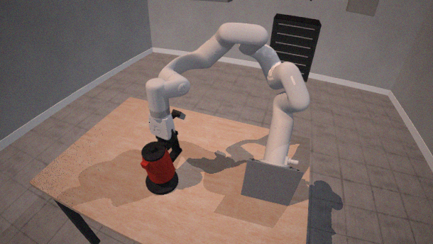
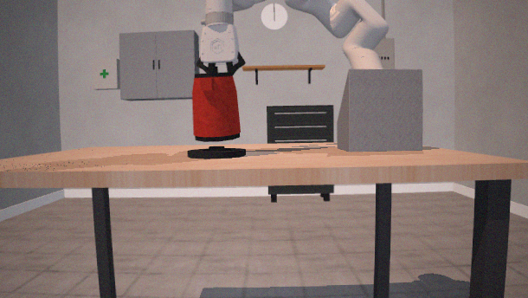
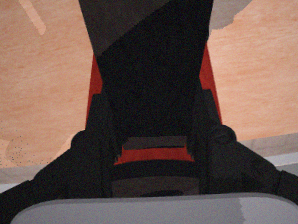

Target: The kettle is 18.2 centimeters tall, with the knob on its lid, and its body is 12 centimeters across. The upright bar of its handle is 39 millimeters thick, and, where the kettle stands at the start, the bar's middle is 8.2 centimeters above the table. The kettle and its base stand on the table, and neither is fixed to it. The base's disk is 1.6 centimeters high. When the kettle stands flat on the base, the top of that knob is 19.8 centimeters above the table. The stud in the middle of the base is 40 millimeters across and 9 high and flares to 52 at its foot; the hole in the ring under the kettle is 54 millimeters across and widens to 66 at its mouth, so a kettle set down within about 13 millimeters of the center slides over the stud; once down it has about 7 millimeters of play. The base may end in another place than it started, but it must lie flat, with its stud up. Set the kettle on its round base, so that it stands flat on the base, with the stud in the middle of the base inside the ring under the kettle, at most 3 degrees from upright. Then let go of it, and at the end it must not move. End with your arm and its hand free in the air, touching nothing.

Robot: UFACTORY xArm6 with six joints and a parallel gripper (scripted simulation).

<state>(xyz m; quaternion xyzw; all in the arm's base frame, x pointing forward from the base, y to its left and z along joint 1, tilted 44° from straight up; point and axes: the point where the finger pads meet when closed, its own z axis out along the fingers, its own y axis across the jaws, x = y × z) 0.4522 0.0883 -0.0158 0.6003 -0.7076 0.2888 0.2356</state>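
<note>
Right now my hand is 30 mm to the right of the red kettle and 50 mm above it. The rest, counted from my hand: black round base 10 mm ahead, 60 mm to the left, 180 mm below.
</note>
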